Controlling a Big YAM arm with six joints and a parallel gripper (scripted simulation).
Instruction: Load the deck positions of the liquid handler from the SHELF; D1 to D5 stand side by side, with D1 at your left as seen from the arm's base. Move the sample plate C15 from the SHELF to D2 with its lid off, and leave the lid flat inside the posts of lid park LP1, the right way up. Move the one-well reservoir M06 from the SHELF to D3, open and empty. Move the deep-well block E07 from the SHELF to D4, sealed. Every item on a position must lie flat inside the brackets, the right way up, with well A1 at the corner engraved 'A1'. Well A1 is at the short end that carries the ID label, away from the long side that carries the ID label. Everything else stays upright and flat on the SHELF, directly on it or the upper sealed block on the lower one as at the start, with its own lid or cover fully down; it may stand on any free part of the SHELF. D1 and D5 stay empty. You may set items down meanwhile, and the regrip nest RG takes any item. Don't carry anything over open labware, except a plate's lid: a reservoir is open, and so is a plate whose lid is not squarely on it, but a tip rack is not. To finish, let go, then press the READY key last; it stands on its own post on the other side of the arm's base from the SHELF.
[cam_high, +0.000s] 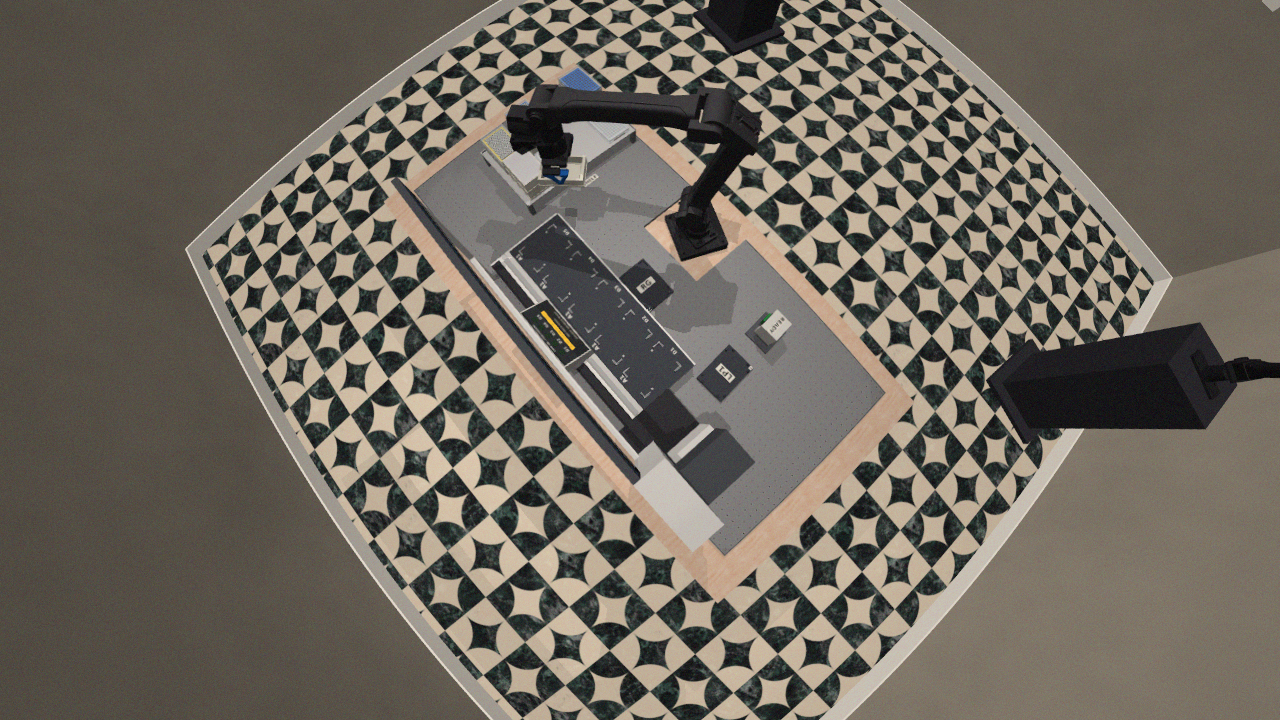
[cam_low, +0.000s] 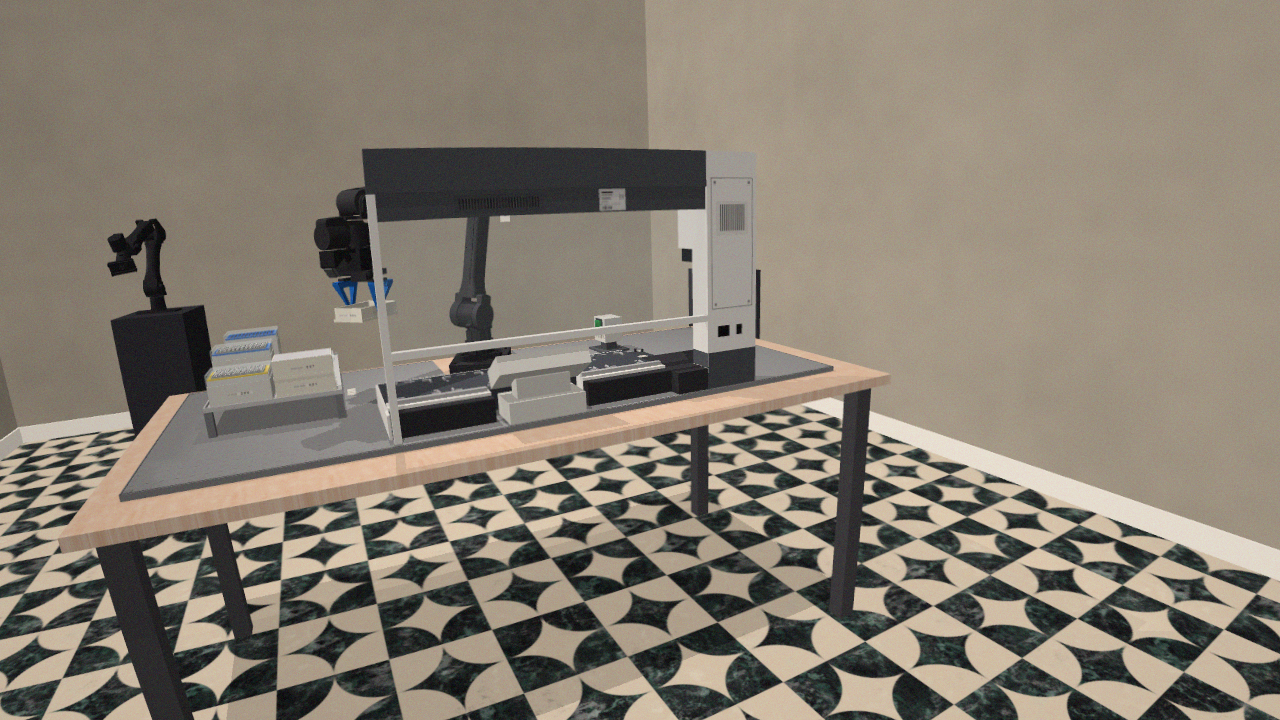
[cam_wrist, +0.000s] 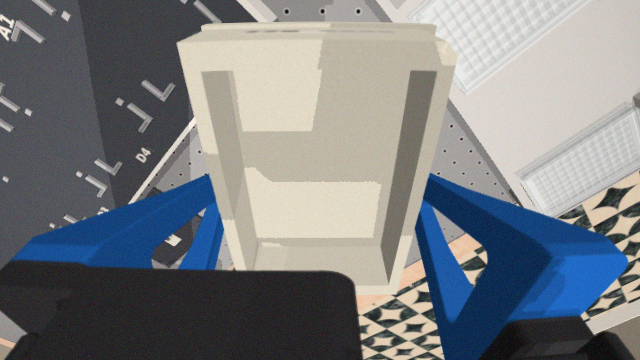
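Right now my hand is 1 cm above the cream one-well reservoir. Also, from my hand: clear plate lid 3 cm behind, 16 cm to the right, 15 cm below; then white block 7 cm ahead, 14 cm to the right, 14 cm below; then shelf label 10 cm behind, 7 cm to the right, 22 cm below.
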